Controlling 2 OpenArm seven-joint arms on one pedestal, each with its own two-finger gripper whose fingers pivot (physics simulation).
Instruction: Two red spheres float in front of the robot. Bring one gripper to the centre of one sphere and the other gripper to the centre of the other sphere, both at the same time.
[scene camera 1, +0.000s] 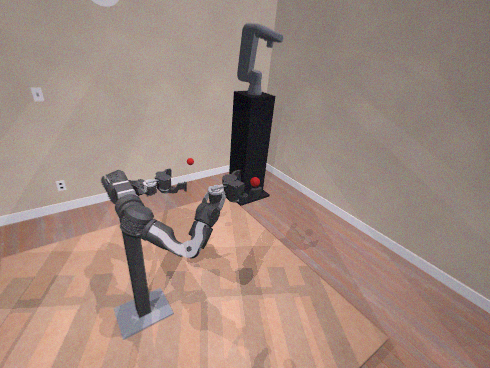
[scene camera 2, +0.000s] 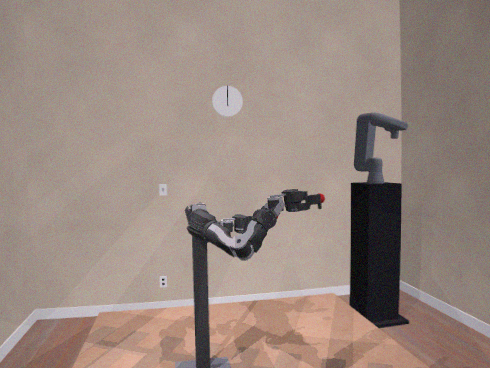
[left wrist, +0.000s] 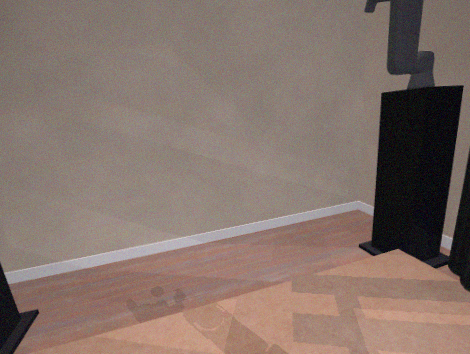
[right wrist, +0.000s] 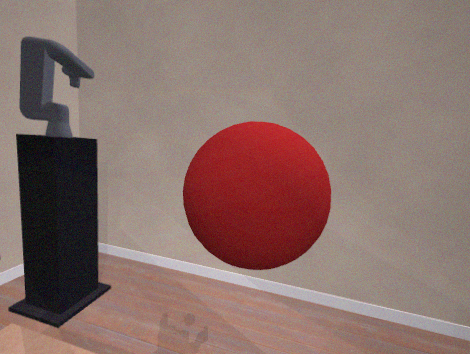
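One red sphere (scene camera 1: 255, 182) (scene camera 2: 322, 198) (right wrist: 257, 195) floats at the fingertips of my open, empty right gripper (scene camera 1: 248, 183) (scene camera 2: 317, 201). It looks large and near the middle of the right wrist view; whether it is exactly between the fingertips I cannot tell. The other red sphere (scene camera 1: 190, 161) floats above and right of my open, empty left gripper (scene camera 1: 177, 180) in scene camera 1, apart from it. In scene camera 2 a sliver of this sphere (scene camera 2: 276, 217) shows behind the right arm, which hides the left fingers. No sphere shows in the left wrist view.
A black pedestal (scene camera 1: 251, 135) (scene camera 2: 375, 250) (left wrist: 417, 165) (right wrist: 59, 220) bears a grey arm (scene camera 1: 247, 52) (scene camera 2: 365, 142) (left wrist: 404, 37) (right wrist: 37, 80), beyond the spheres in scene camera 1. My own dark post (scene camera 1: 136, 275) (scene camera 2: 201, 300) stands on a grey base plate (scene camera 1: 162, 305).
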